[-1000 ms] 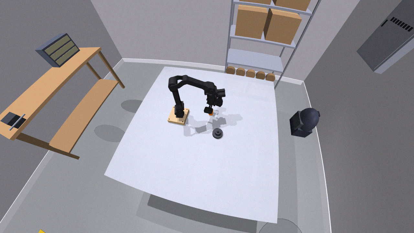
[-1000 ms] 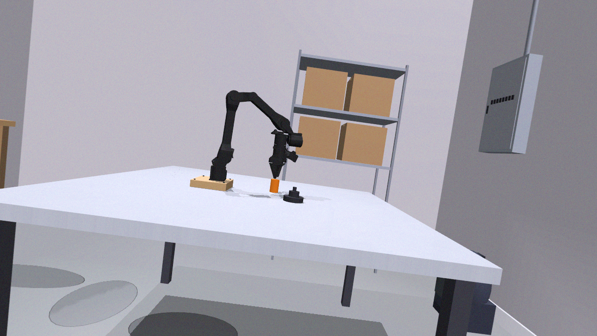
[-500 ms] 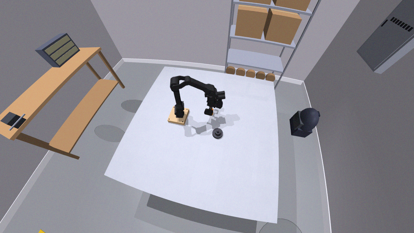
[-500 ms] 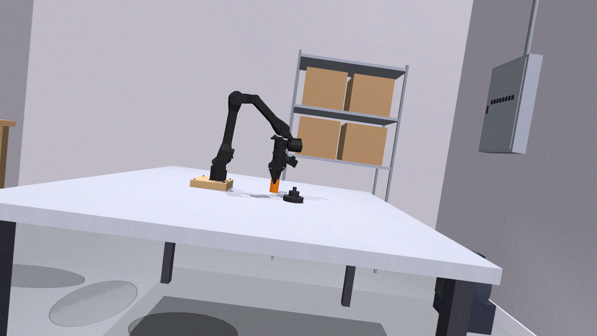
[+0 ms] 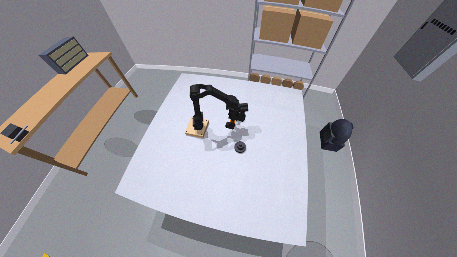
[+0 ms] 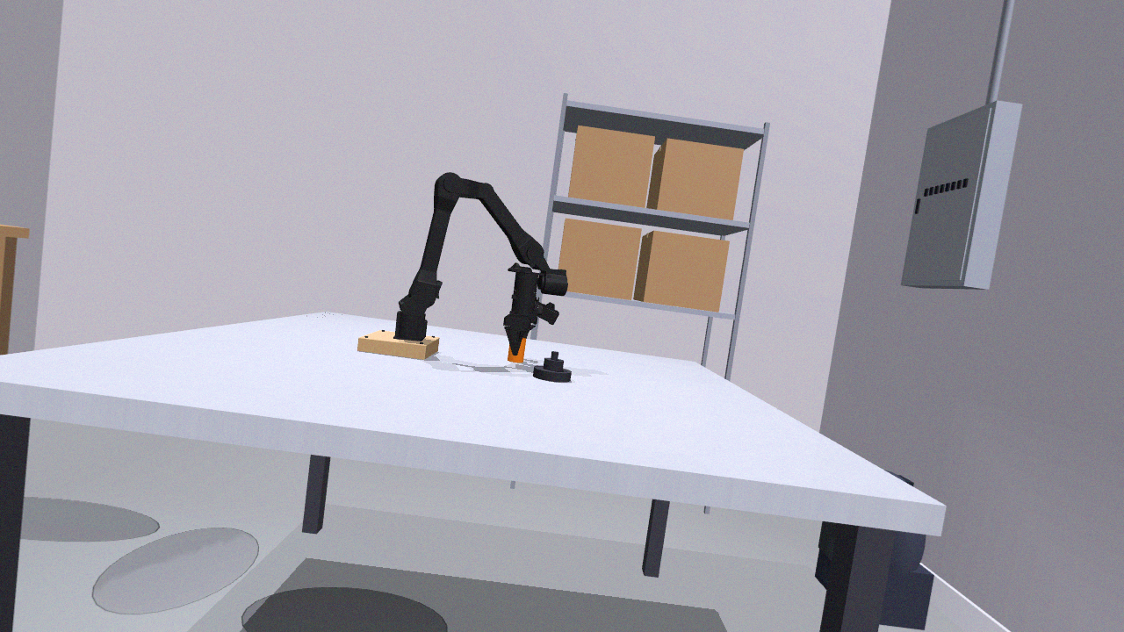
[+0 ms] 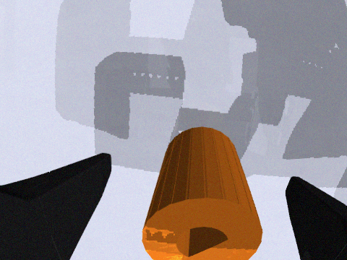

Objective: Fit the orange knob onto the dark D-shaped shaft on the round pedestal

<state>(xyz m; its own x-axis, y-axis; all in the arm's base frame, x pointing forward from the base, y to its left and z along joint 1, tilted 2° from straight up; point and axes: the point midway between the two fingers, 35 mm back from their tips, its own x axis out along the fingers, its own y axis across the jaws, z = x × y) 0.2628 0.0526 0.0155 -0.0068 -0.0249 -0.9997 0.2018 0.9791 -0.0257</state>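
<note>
The orange knob lies 1 cm above my gripper tip. Round my gripper tip: dark round pedestal (19 cm to the right, 7 cm ahead, 1 cm above).
</note>
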